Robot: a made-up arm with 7 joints.
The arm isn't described. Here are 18 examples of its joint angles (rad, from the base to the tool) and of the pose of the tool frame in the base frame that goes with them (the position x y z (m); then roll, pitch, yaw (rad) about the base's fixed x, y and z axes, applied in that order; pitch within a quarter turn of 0, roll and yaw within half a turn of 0).
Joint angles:
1: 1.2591 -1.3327 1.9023 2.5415 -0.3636 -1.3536 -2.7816
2: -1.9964 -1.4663 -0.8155 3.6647 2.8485 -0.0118 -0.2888
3: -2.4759 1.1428 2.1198 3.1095 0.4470 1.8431 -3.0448
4: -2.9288 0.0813 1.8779 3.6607 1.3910 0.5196 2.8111
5: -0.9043 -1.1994 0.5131 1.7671 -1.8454 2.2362 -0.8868
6: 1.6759 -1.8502 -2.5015 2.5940 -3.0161 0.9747 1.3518
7: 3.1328 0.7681 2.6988 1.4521 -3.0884 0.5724 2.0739
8: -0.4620 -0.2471 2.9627 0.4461 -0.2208 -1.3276 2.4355
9: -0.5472 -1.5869 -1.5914 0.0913 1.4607 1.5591 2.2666
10: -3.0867 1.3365 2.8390 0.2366 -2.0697 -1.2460 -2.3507
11: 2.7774 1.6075 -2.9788 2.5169 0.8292 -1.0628 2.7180
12: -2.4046 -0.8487 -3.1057 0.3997 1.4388 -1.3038 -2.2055
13: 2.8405 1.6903 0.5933 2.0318 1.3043 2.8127 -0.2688
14: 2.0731 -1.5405 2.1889 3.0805 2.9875 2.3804 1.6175
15: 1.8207 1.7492 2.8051 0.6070 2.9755 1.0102 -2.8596
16: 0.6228 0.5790 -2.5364 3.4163 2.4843 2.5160 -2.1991
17: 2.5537 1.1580 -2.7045 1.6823 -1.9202 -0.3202 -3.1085
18: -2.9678 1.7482 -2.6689 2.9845 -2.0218 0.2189 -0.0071
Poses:
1: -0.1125 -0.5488 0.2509 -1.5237 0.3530 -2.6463
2: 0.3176 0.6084 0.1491 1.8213 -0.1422 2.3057
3: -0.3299 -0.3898 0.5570 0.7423 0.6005 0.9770
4: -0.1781 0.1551 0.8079 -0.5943 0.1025 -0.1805
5: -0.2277 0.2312 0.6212 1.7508 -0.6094 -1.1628
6: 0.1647 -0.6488 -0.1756 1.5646 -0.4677 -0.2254
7: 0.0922 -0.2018 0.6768 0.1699 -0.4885 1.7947
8: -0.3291 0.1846 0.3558 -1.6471 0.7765 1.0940
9: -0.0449 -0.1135 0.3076 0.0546 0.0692 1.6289
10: -0.1320 0.1280 0.2936 -1.8325 0.7153 -0.5186
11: -0.5983 0.0842 0.1824 -1.8717 -1.1748 2.2219
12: 0.3196 0.0623 0.1587 2.2093 1.0071 1.3210
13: -0.4242 -0.0945 0.0719 -0.3544 -0.2895 -2.0695
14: 0.3979 -0.3903 0.2558 -0.7280 1.1384 0.5406
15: -0.1397 0.0825 0.5074 -0.1534 0.2502 2.0025
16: 0.3342 0.2578 0.4067 -2.9034 0.0226 2.8740
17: -0.0110 0.3656 0.5637 -0.2580 -0.7944 -2.2220
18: -0.7268 -0.0157 0.0856 -1.6041 0.0147 1.8918
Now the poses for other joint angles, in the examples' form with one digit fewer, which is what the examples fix.
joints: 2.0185 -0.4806 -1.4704 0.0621 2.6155 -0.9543 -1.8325
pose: 0.022 -0.137 0.198 2.635 0.493 -0.206
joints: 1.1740 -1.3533 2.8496 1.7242 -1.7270 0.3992 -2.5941
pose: -0.275 -0.442 -0.184 -2.424 -0.409 2.121
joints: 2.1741 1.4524 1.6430 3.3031 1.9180 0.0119 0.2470
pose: -0.386 0.588 0.133 1.389 0.878 -2.846
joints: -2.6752 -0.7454 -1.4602 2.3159 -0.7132 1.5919 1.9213
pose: 0.188 0.492 0.492 -2.652 0.371 -0.220
